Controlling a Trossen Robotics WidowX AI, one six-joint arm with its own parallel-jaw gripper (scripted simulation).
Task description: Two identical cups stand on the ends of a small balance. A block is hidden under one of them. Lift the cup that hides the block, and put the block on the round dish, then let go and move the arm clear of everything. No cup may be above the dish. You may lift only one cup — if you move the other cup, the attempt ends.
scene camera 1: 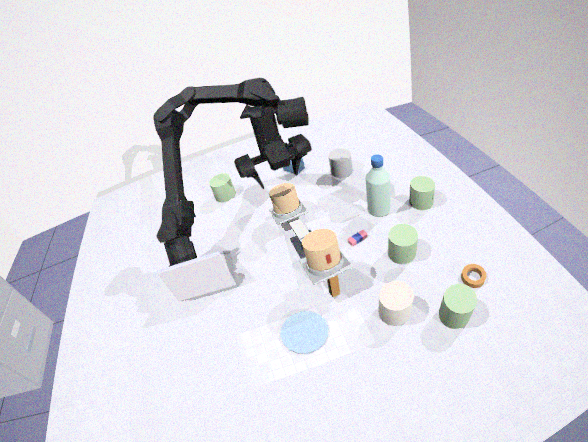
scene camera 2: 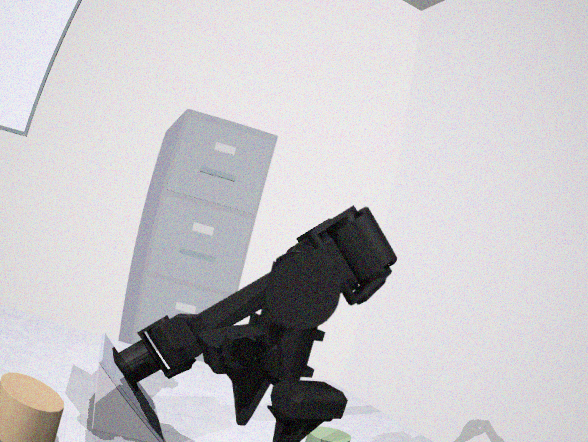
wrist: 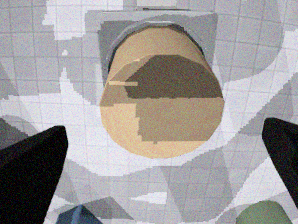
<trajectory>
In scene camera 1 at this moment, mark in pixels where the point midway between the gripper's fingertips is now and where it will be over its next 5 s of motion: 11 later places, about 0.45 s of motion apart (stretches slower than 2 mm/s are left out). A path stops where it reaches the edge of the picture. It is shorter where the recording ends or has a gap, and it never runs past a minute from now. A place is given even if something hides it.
My gripper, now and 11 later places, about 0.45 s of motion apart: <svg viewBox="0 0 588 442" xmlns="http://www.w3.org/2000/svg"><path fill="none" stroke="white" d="M279 181L282 187L284 194L285 200L285 203L285 199L285 194L284 188L283 183L281 178L281 177L272 178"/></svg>
</trajectory>
